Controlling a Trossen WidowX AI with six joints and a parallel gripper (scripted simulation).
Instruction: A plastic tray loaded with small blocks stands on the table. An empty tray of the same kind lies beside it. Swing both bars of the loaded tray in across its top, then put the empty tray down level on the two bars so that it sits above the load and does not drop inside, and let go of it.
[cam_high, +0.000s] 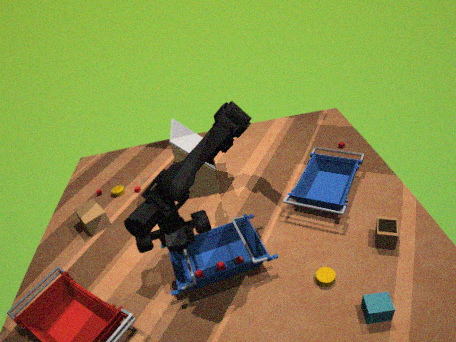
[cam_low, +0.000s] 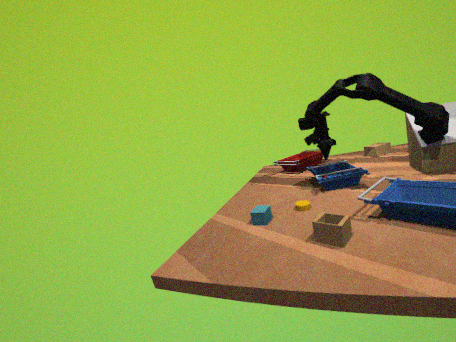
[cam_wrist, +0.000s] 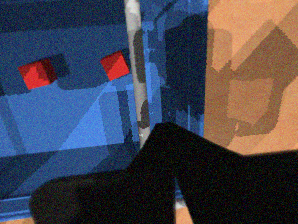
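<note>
Right now my gripper tip is 50 cm to the right of the blue tray, 17 cm past it and 4 cm above it. From my gripper tip the other things lie so: brown box: 55 cm to the left, 10 cm ahead, 7 cm below; then tan block: 35 cm behind, 31 cm to the right, 6 cm below; then teal cube: 41 cm to the left, 29 cm ahead, 7 cm below.
</note>
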